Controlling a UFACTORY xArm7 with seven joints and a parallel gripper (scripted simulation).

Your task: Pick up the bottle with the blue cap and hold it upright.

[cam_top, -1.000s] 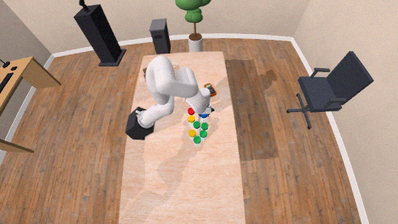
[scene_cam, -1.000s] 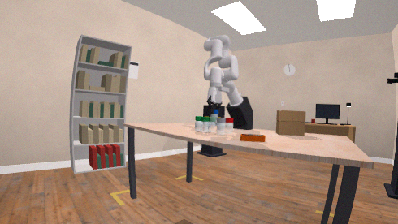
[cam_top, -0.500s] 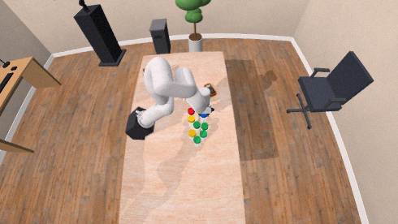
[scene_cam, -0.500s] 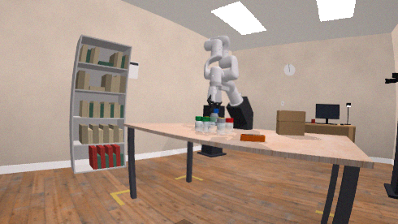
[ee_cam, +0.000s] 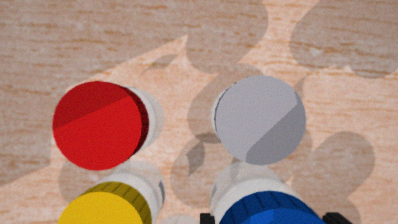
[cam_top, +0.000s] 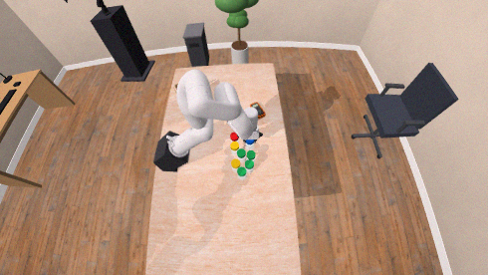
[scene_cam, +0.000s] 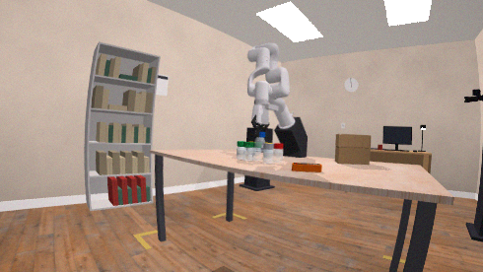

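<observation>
Now: hand 5 cm above the blue-capped bottle. The rest, counted from my hand: red-capped bottle 10 cm below, 10 cm behind, 4 cm to the left; grey-capped bottle 10 cm below, 6 cm to the left, 1 cm behind.
</observation>
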